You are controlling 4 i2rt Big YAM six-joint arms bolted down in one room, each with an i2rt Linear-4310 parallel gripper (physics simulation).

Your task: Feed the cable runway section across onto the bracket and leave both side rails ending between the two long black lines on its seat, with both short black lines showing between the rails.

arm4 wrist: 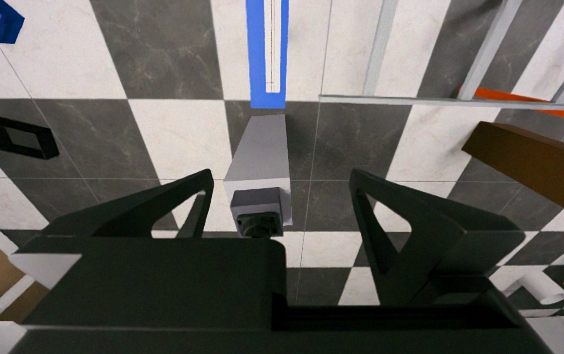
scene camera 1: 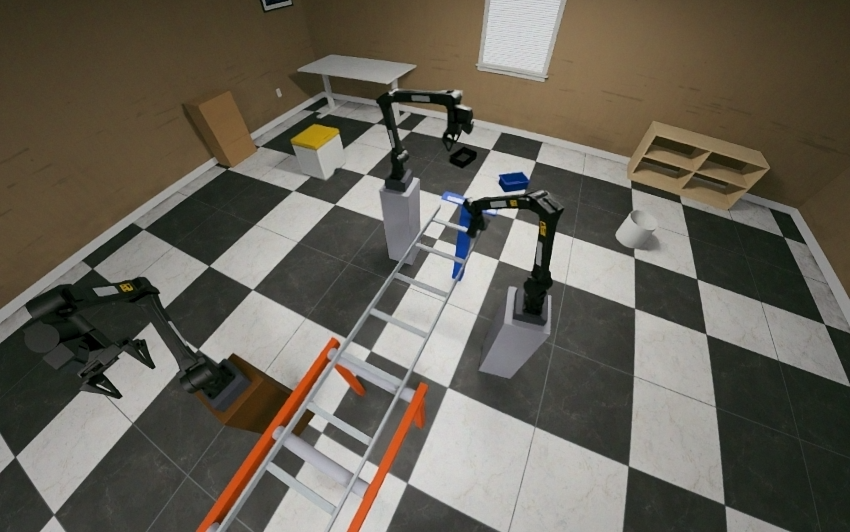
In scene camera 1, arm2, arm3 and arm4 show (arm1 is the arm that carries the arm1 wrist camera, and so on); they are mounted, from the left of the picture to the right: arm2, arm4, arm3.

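Note:
The cable runway section (arm4 wrist: 367,99) (scene camera 1: 399,321), a grey ladder, lies over rollers. Its leading end is beside the blue bracket (arm4 wrist: 257,60) (scene camera 1: 462,241); a gap separates the near rail from the bracket in the arm4 wrist view. The bracket's white seat (arm4 wrist: 276,55) shows thin black lines; no rail lies over its visible part. Arm3's gripper (scene camera 1: 474,230) is at the right rail near the leading end; its fingers are too small and dark to tell whether they grip. Arm4's gripper (arm4 wrist: 281,172) (scene camera 1: 448,145) is open beyond the bracket. Arm2's gripper (scene camera 1: 134,380) is open, left of the runway. Arm1 does not show.
An orange roller frame (scene camera 1: 389,461) stands under the runway. Grey pedestals carry arm4 (scene camera 1: 401,219) and arm3 (scene camera 1: 510,345); a brown one (arm4 wrist: 525,155) (scene camera 1: 260,404) carries arm2. A blue bin (scene camera 1: 514,181) and black tray (arm4 wrist: 47,145) (scene camera 1: 463,156) lie beyond the bracket.

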